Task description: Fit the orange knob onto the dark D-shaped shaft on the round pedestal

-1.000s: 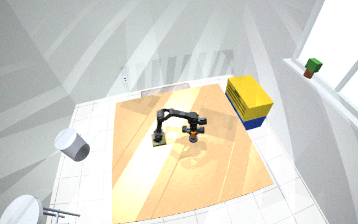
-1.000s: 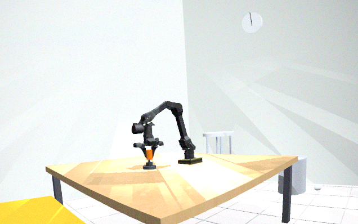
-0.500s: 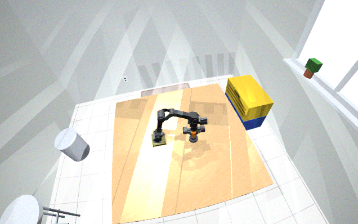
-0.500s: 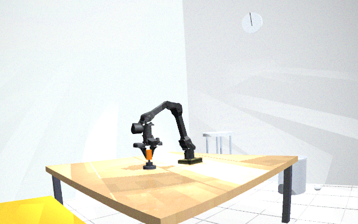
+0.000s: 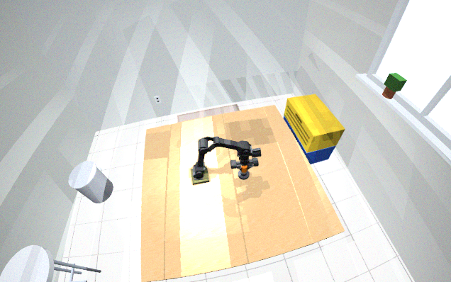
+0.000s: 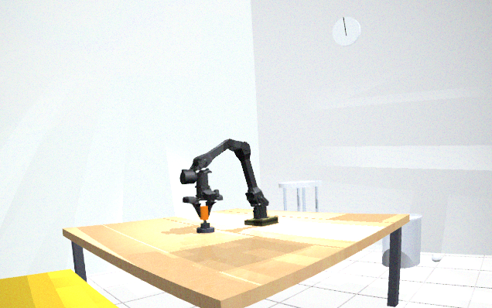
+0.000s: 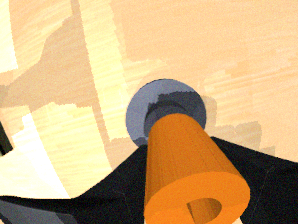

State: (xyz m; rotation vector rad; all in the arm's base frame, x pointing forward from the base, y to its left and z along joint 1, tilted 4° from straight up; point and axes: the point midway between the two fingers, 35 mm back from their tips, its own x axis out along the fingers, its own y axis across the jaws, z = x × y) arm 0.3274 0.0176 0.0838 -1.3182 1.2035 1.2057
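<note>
My gripper tip is now 40 mm above the dark shaft. Also, from my gripper tip: orange knob: 20 mm above.
</note>
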